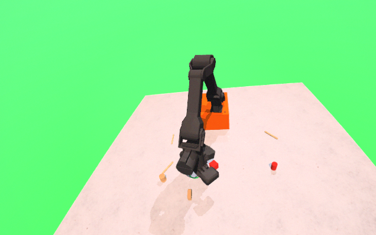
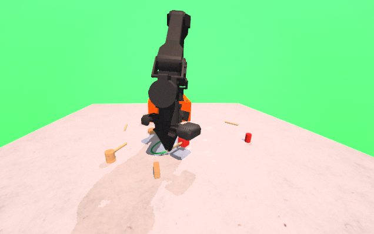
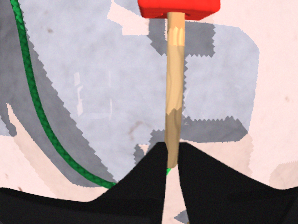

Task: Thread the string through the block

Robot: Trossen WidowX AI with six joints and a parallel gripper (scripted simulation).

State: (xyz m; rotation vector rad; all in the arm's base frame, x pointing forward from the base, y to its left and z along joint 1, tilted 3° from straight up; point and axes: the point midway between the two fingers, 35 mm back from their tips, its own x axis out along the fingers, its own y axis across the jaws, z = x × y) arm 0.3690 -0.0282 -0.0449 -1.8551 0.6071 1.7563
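The red cube lies 60 mm behind my gripper tip and 50 mm to the left of it. Round my gripper tip: thin wooden stick (10 mm to the left, 10 mm behind); small wooden block (90 mm ahead, 20 mm to the right); wooden cylinder (160 mm to the right, 40 mm ahead).
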